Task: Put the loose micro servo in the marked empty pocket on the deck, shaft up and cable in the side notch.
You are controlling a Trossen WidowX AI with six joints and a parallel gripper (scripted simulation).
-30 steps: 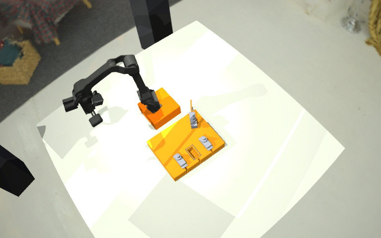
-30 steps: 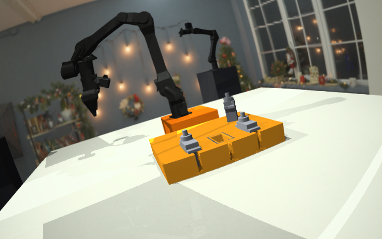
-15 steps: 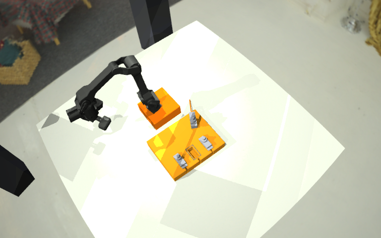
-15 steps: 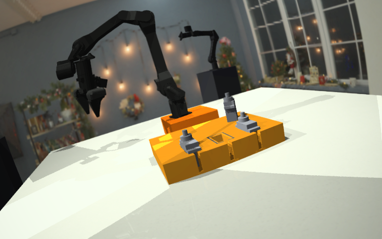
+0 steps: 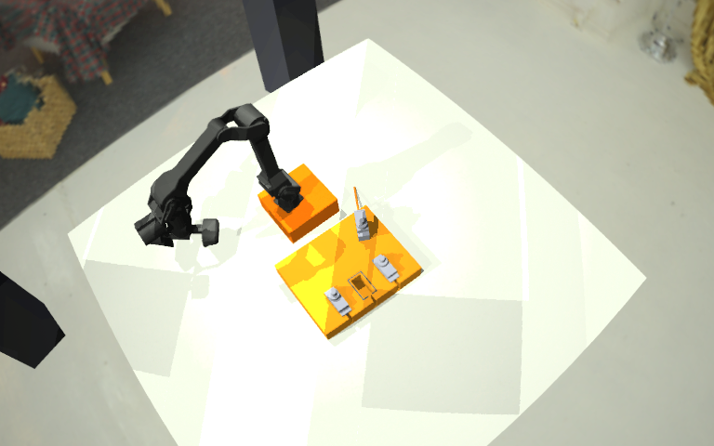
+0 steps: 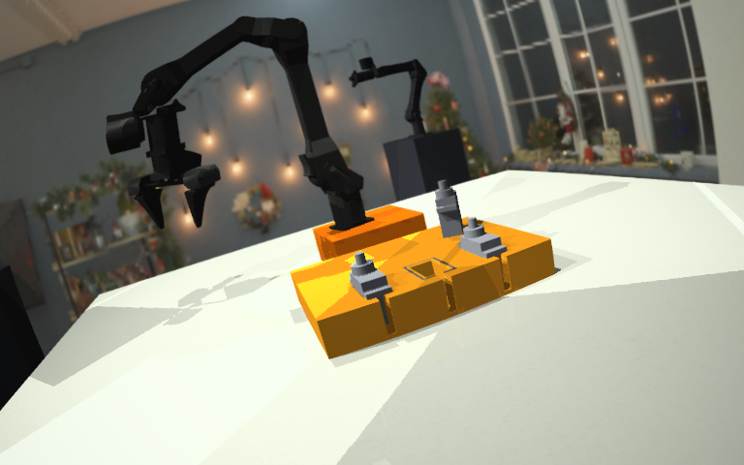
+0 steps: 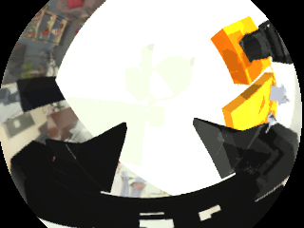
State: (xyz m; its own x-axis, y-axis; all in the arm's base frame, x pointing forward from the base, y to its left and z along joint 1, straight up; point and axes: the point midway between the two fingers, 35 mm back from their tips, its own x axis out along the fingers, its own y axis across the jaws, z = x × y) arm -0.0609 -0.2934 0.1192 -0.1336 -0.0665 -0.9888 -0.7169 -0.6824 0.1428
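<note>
My gripper tip is now 28 cm short of the orange deck, 26 cm to the right of it and 12 cm above it.
</note>
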